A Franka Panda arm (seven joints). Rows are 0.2 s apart.
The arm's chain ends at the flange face. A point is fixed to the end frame.
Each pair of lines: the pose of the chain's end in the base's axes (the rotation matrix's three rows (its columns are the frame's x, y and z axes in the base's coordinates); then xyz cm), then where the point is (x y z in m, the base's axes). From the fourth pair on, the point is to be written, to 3 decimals.
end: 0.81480 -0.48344 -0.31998; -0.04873 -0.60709 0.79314; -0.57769 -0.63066 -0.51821; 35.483 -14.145 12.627
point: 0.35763 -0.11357 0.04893
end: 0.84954 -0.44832 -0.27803; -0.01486 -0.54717 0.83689; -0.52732 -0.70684 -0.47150; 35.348 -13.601 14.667
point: 0.36150 -0.10207 0.07216
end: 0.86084 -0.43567 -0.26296; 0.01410 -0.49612 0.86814; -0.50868 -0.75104 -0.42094; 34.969 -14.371 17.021
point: 0.35954 -0.10498 0.09830
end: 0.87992 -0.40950 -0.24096; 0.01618 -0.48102 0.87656; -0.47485 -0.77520 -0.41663; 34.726 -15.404 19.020
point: 0.360 -0.114 0.119
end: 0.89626 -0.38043 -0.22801; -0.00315 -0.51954 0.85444; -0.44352 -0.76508 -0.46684; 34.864 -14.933 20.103
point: 0.364 -0.113 0.129
